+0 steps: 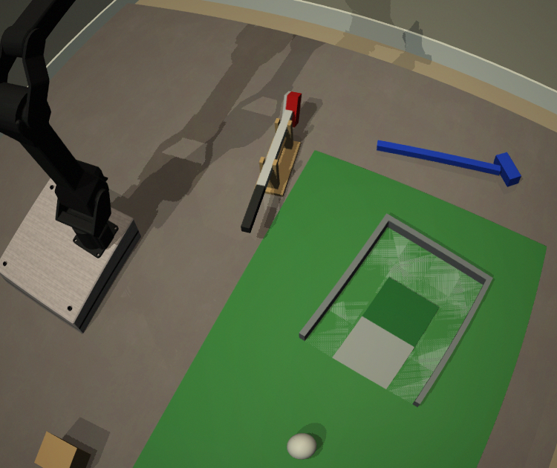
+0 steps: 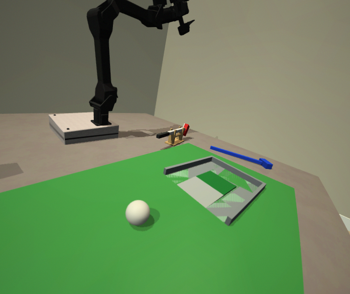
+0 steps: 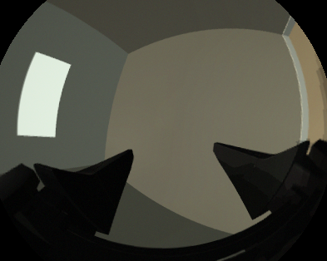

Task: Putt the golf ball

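Now: gripper tip 59 cm above the red putter, 16 cm short of it and 14 cm to the left of it. The rest, counted from my gripper tip: green mat (65 cm below, 45 cm ahead, 42 cm to the right); blue putter (64 cm below, 44 cm ahead, 5 cm to the left); wooden stand (62 cm below, 16 cm ahead, 12 cm to the right).
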